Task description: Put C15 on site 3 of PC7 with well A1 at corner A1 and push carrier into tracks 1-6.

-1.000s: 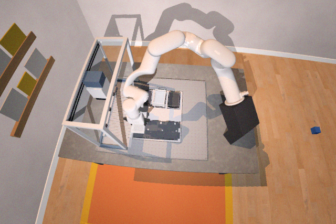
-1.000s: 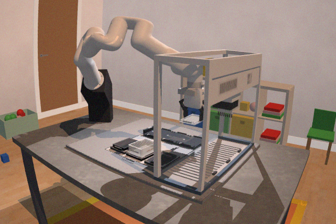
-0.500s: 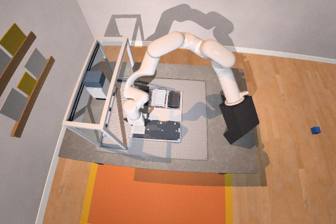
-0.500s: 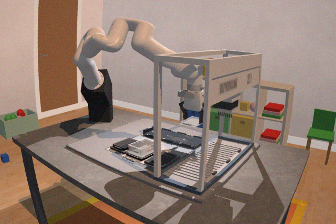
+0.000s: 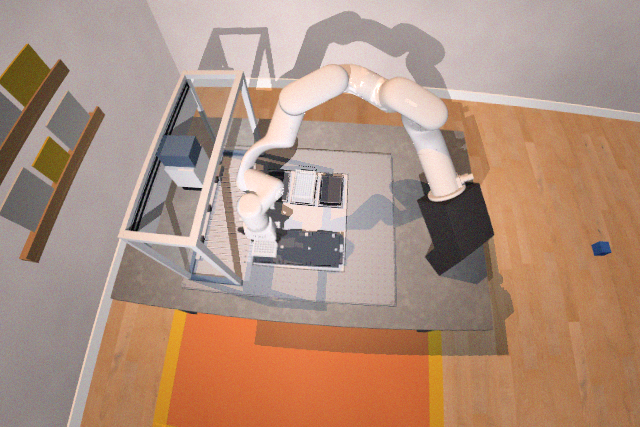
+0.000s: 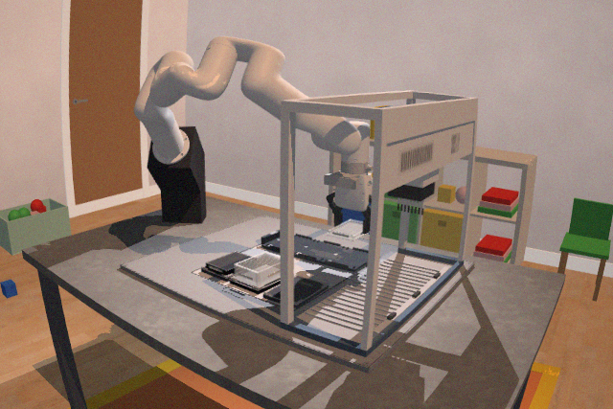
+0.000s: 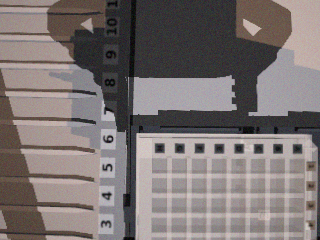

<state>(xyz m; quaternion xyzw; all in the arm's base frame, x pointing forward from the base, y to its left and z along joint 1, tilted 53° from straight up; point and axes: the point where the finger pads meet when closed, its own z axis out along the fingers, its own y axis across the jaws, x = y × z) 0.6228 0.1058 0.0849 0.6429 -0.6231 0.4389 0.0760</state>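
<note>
My hand is 110 mm past the dark plate carrier PC7, 90 mm above it and 20 mm to the right of it. The rest, counted from my hand: dark plate C16: 270 mm behind, 200 mm to the right, 90 mm below; white deep-well block: 230 mm to the right, 160 mm behind, 70 mm below; pale 96-well plate: 10 mm below.
</note>
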